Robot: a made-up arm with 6 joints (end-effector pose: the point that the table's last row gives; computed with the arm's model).
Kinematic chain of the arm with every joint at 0, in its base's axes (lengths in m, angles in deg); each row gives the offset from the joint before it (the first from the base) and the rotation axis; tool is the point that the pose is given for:
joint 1: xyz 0 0 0.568 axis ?
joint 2: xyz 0 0 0 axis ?
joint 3: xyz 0 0 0.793 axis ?
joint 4: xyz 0 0 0 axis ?
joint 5: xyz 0.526 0 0 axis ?
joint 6: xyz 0 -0.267 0 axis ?
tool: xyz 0 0 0
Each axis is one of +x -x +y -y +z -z.
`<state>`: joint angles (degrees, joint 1 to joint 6).
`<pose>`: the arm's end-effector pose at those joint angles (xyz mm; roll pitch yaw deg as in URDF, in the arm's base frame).
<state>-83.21 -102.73 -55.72 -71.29 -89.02 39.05</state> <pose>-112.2 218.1 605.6 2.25 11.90 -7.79</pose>
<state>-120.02 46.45 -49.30 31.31 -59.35 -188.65</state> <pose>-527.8 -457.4 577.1 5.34 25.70 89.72</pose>
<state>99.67 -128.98 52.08 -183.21 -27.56 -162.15</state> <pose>-71.0 -1170.6 44.5 165.81 28.57 -78.64</pose>
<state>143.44 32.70 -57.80 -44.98 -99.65 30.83</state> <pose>-76.3 291.7 711.0 149.53 -10.00 -81.60</pose>
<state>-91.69 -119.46 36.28 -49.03 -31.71 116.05</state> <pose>-142.9 1091.9 577.9 130.92 -41.59 56.26</pose>
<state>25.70 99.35 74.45 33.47 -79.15 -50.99</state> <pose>1287.4 372.4 351.3 -67.46 55.32 -82.13</pose>
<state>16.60 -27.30 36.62 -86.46 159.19 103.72</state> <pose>107.1 14.7 1628.0 24.41 56.09 -123.93</pose>
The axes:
joint 1: +z
joint 2: +y
joint 3: -y
joint 4: -x
joint 5: -y
joint 6: -x

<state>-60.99 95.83 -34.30 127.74 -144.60 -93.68</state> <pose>439.4 -455.4 -50.8 -120.01 -23.25 -90.90</pose>
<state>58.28 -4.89 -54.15 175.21 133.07 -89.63</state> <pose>-72.5 388.8 974.1 86.50 -2.43 -125.22</pose>
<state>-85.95 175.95 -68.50 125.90 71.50 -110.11</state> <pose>130.3 376.1 158.3 -94.15 -31.74 -21.35</pose>
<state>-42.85 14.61 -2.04 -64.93 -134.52 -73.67</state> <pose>388.4 -514.6 952.9 -166.93 5.08 96.73</pose>
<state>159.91 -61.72 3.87 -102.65 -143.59 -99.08</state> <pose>208.8 -138.6 1315.0 132.40 42.78 -72.18</pose>
